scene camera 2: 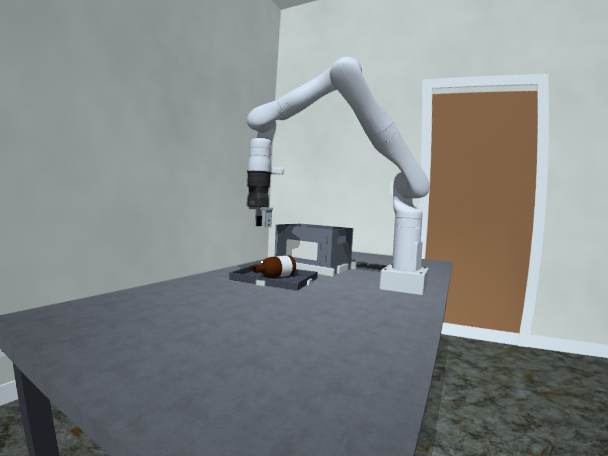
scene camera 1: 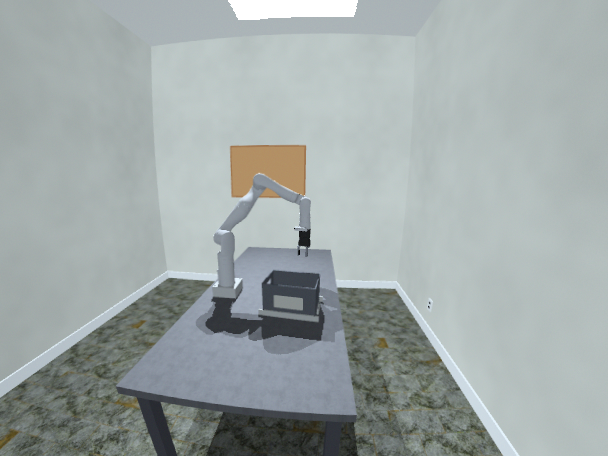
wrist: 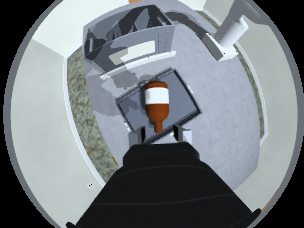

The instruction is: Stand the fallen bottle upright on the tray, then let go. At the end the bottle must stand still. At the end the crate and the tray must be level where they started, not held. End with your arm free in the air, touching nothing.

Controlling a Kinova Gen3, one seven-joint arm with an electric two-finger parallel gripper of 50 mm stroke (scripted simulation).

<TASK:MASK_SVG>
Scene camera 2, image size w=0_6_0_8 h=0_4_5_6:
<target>gripper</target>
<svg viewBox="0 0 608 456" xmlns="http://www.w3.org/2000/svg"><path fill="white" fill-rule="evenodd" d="M248 172L247 187L249 188L249 194L247 197L247 207L249 209L256 209L255 226L262 226L262 210L266 210L265 228L271 228L273 208L269 208L268 196L271 174L267 172Z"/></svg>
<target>bottle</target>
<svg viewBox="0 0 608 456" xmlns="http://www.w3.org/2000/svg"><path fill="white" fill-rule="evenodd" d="M296 262L290 255L268 257L263 260L261 265L254 265L253 272L263 272L263 275L268 278L291 276L295 273Z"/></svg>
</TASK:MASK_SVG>
